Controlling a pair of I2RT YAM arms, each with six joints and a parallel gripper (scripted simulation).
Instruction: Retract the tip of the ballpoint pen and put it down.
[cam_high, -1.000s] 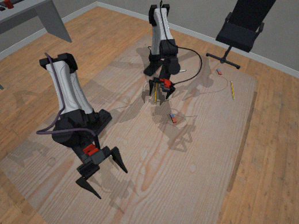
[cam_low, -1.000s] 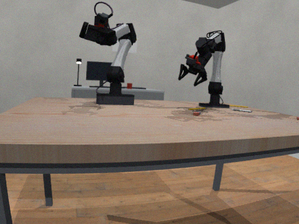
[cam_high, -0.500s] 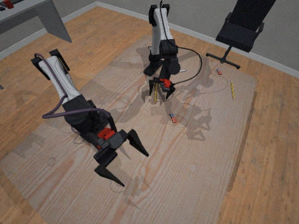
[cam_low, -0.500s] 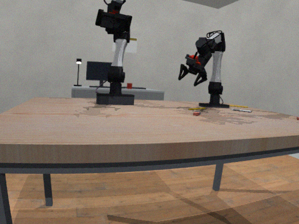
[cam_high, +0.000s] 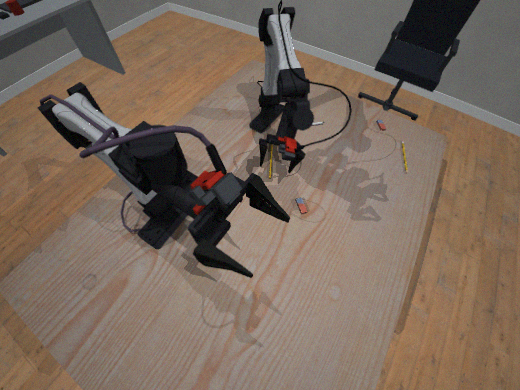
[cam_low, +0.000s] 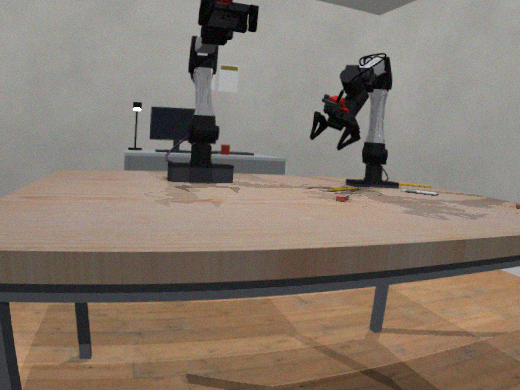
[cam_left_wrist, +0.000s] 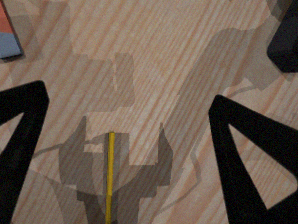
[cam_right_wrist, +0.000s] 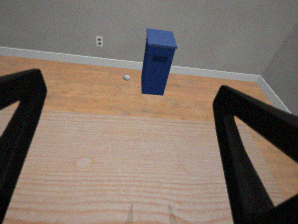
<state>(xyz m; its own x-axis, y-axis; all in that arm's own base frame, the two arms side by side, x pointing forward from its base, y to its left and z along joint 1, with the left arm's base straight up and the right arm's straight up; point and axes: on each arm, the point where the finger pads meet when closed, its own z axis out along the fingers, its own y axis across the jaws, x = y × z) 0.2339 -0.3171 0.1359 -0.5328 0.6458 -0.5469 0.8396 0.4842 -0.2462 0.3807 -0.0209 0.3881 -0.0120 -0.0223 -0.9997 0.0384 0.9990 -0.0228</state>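
My left hand is 40 cm to the right of the ballpoint pen, 14 cm above it and 4 cm past it.
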